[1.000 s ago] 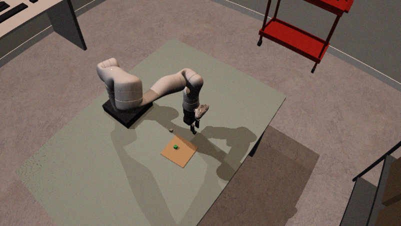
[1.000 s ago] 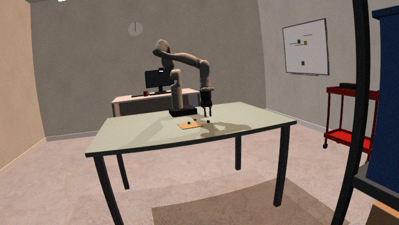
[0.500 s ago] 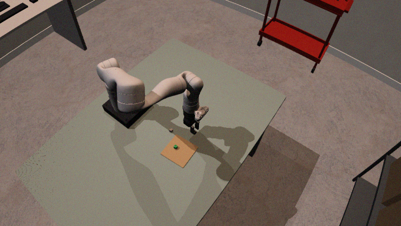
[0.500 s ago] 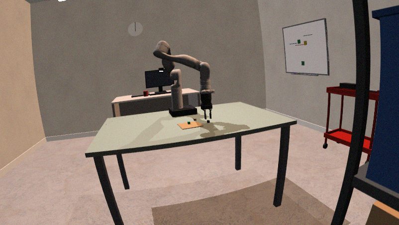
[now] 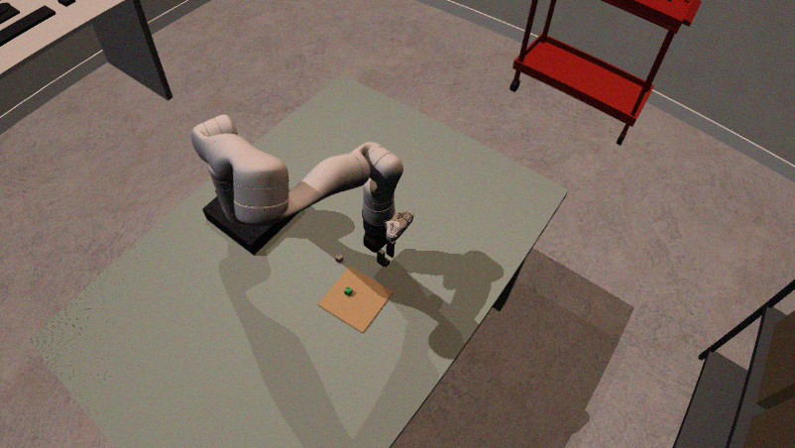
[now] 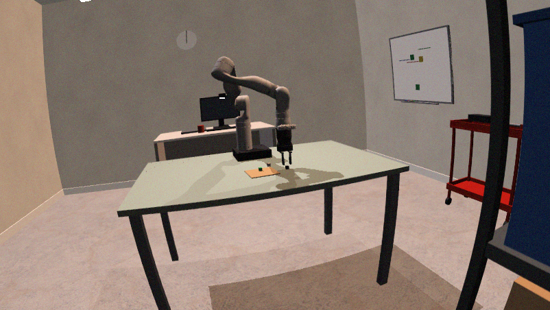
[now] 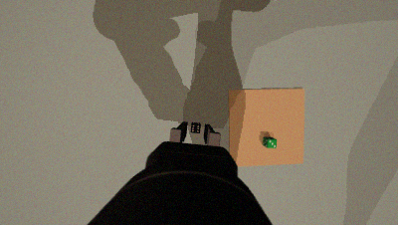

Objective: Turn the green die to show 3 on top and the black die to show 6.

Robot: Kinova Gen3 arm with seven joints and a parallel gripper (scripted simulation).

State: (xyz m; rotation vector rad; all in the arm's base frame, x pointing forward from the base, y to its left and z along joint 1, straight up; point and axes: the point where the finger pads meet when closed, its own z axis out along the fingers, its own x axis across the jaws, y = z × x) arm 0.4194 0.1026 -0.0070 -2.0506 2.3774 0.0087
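Right now the black die is 30 mm below my hand. Also, from my hand: green die (30 mm behind, 130 mm to the right, 30 mm below); white die (110 mm behind, 60 mm to the right, 30 mm below); orange mat (10 mm behind, 130 mm to the right, 40 mm below).
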